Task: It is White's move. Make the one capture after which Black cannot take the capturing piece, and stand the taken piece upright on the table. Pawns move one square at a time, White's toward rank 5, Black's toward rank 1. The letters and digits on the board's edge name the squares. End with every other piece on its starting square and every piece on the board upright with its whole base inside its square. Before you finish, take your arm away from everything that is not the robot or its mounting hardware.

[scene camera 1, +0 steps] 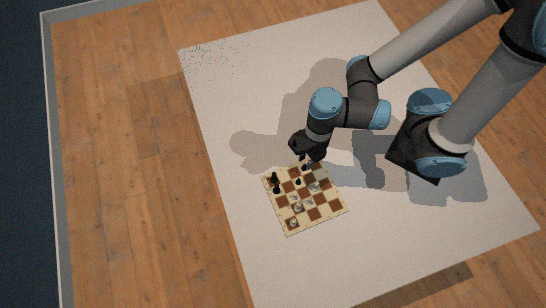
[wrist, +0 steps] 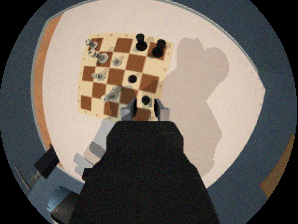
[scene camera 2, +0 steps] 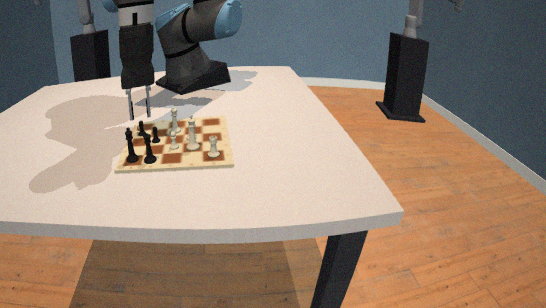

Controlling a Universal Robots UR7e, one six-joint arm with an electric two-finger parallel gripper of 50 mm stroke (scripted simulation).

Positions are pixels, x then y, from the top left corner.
Labels:
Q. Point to a chessboard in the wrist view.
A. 151, 72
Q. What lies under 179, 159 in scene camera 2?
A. A chessboard.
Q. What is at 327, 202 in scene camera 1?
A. A chessboard.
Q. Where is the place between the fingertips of my gripper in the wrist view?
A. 145, 104

